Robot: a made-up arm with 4 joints.
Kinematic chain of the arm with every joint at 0, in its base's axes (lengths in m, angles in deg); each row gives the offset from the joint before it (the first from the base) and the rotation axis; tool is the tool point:
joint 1: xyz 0 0 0.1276 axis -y
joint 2: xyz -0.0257 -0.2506 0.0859 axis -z
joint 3: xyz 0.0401 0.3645 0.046 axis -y
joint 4: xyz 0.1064 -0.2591 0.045 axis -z
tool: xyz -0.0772 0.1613 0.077
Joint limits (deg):
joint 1: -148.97..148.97
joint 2: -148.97..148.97
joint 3: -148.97..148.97
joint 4: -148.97..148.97
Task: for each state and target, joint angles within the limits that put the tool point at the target. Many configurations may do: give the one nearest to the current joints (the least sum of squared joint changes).
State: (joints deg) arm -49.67 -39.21 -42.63 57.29
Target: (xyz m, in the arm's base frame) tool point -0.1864 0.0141 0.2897
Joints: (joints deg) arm -41.14 -80.06 -68.75 53.29
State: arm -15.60 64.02 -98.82 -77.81
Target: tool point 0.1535 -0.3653 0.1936
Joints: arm -23.96 52.39 -120.13 -85.80
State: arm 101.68 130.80 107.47 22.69
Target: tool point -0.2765 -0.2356 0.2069
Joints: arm 137.37 104.84 107.57 2.22
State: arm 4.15 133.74 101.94 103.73
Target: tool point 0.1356 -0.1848 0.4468
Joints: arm 17.60 143.20 131.77 117.97
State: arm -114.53 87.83 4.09 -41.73
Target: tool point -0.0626 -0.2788 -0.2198
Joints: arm -146.36 82.81 1.55 -1.50
